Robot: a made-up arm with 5 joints.
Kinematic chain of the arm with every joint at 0, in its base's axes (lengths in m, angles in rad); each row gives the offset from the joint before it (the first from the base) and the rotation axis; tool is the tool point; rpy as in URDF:
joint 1: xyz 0.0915 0 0.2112 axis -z
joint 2: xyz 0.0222 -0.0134 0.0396 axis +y
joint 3: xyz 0.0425 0 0.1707 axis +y
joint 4: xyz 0.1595 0 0.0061 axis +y
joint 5: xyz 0.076 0.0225 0 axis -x
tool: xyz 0 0 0 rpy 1.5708 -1.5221 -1.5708
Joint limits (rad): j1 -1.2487..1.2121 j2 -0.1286..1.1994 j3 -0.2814..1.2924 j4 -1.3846..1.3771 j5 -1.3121..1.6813
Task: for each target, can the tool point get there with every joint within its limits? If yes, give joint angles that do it. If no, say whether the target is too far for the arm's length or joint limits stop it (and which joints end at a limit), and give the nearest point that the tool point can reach.
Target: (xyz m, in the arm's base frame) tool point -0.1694 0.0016 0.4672
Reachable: no: joint limits stop it (at a limit: joint 1, joint 2, joint 3, joint 4) | nearest point 0.0982 0.0489 0.2385 | short by 0.355 m
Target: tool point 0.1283 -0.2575 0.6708
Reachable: no: too far | nearest point 0.1750 -0.1968 0.5656 | short by 0.130 m
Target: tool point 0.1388 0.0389 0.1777
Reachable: yes | joints -0.5383 0.7329 1.0843 1.1211 0.4777
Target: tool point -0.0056 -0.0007 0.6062
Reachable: no: joint limits stop it (at a limit: joint 1, joint 2, joint 3, joint 4) | nearest point 0.1365 0.1636 0.5688 | short by 0.220 m
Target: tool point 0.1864 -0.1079 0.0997
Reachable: yes | joints 0.9125 0.8613 0.7969 0.2921 1.4026
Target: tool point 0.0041 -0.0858 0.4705
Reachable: no: joint limits stop it (at a limit: joint 1, joint 2, joint 3, joint 4) | nearest point 0.1595 -0.1555 0.5688 | short by 0.197 m
